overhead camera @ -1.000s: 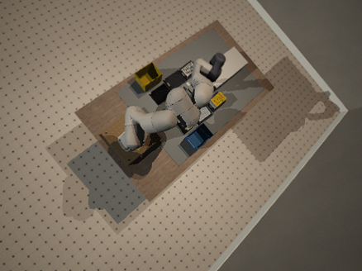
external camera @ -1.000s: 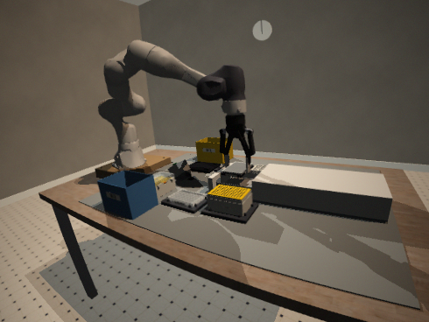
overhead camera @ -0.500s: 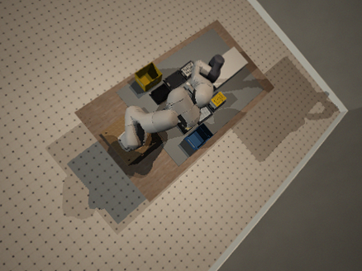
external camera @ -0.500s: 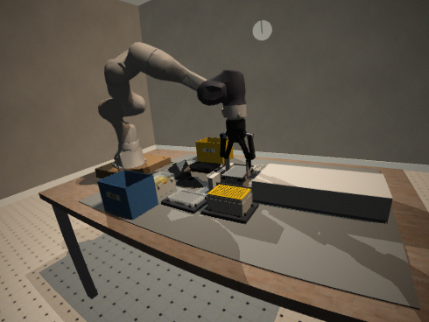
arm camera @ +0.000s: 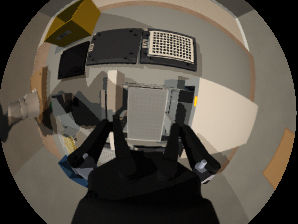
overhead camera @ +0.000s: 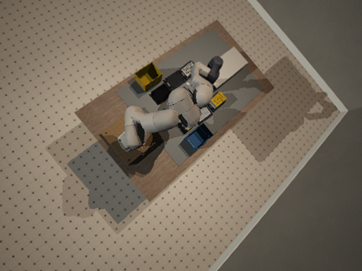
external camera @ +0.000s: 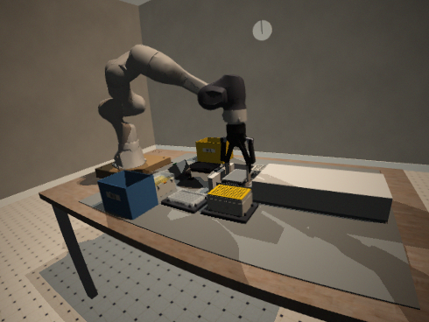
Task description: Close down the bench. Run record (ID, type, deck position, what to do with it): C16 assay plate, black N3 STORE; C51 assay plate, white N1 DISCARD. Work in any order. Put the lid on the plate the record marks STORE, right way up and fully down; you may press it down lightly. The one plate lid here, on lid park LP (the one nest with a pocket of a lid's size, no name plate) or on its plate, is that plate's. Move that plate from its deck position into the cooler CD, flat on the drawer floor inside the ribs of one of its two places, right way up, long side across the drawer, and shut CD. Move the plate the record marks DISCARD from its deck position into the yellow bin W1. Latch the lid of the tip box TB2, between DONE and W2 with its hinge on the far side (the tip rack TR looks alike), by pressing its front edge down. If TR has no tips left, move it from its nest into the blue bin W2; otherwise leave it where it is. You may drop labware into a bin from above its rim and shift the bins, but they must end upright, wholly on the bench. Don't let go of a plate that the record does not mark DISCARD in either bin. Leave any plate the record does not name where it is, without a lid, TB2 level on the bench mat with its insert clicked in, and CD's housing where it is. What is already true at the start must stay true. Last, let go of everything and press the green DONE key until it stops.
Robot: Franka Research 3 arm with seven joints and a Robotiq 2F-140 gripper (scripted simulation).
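Now: hand 3 cm short of the cooler drawer, 1 cm to the right of it and 4 cm above it. From my hand the other things lie so: tip rack TR (7 cm ahead, 18 cm to the right, 1 cm below); grey plate lid (1 cm below); cooler CD (17 cm ahead, 2 cm to the left, 3 cm below).
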